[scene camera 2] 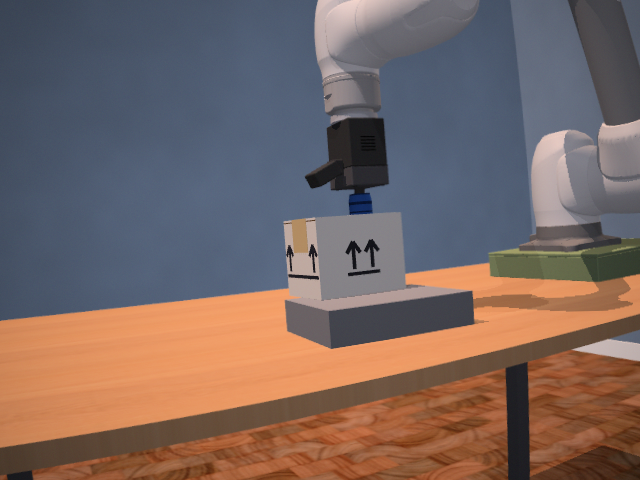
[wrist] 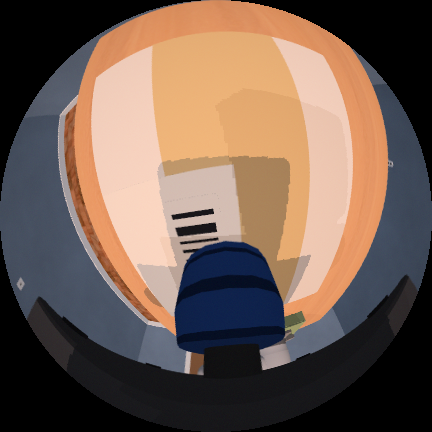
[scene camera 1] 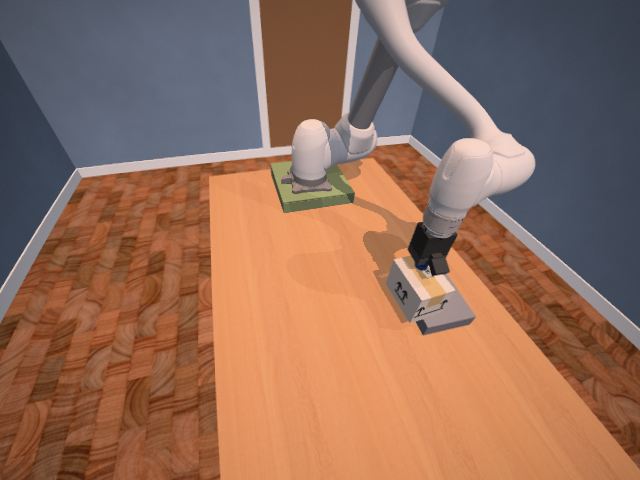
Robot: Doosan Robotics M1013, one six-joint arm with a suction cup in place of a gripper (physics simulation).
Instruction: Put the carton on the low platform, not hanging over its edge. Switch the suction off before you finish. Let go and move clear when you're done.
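Frame: origin at the arm's base, x ahead, y left, z up, level; millimetres.
Seen in the pictures: hand, tool point: [scene camera 2: 361,217] [wrist: 225,267] [scene camera 1: 420,266]; arm's base, link origin: [scene camera 2: 569,247] [scene camera 1: 309,181].
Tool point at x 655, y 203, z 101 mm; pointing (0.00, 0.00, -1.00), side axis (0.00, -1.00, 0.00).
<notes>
Offsets run from my tool point to a thing's top centre. Level surfaces: height alone.
The white carton @[4 mm up, 31 mm ahead, 7 mm right] [scene camera 1: 410,297] [scene camera 2: 382,258] [wrist: 225,65], with tan tape and black arrows, stands upright and level on the grey low platform @[114 mm down, 23 mm ahead, 76 mm left] [scene camera 1: 457,316] [scene camera 2: 403,319]. It sits toward the platform's left side in scene camera 1, and its bottom edge there hangs a little past the platform's edge. In scene camera 2 its far bottom corner likewise reaches beyond the far edge. My blue suction cup [scene camera 1: 422,267] [scene camera 2: 360,205] [wrist: 228,270] is at the carton's top face, near the label, with its stem extended. It looks let go; the exact contact is hard to see.
The platform stands on a long wooden table @[162 mm down] [scene camera 1: 289,361] [scene camera 2: 155,382], near its right side in scene camera 1. The arm's base stands on a green block [scene camera 1: 320,202] [scene camera 2: 537,267] at the table's far end. My arm reaches over from there, above the carton.
</notes>
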